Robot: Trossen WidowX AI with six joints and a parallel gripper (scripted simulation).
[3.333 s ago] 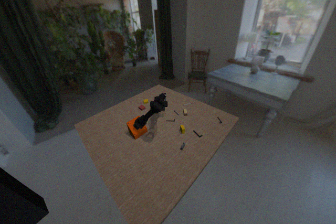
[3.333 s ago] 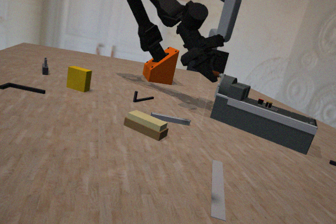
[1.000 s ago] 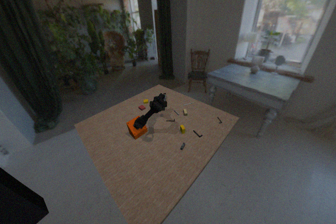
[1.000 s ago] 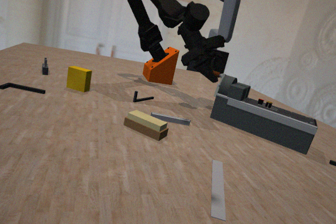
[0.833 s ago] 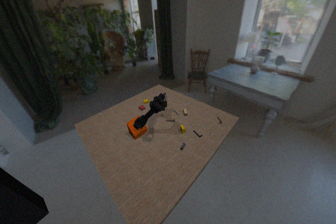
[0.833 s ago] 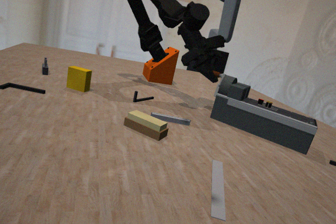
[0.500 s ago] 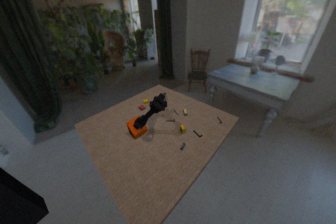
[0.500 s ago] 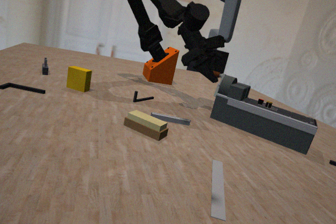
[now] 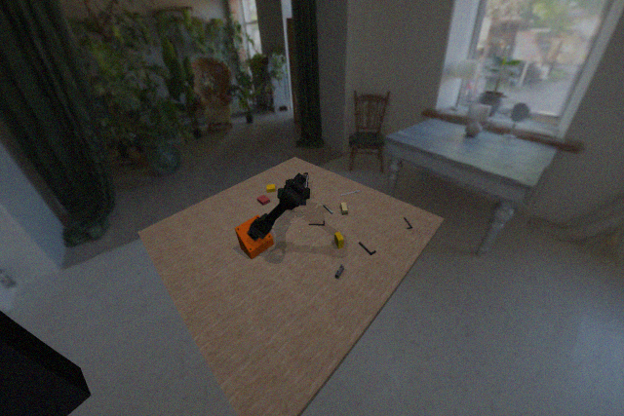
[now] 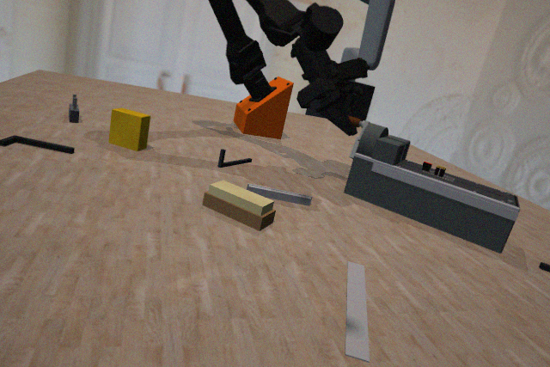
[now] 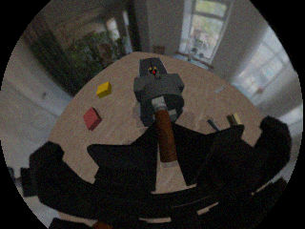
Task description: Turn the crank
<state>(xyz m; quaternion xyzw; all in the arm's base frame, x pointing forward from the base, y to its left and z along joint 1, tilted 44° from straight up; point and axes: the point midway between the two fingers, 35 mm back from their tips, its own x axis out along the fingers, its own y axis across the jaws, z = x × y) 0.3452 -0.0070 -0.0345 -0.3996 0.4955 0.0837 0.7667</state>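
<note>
Now: gripper tip 20 mm below the brown crank handle, 20 mm past it and 10 mm to the left of it. Round my gripper tip: red pointer 120 mm ahead, 70 mm to the left, 10 mm below; then red block 240 mm to the left, 80 mm below, 70 mm behind; then grey bar 180 mm to the right, 90 mm below, 90 mm ahead.
</note>
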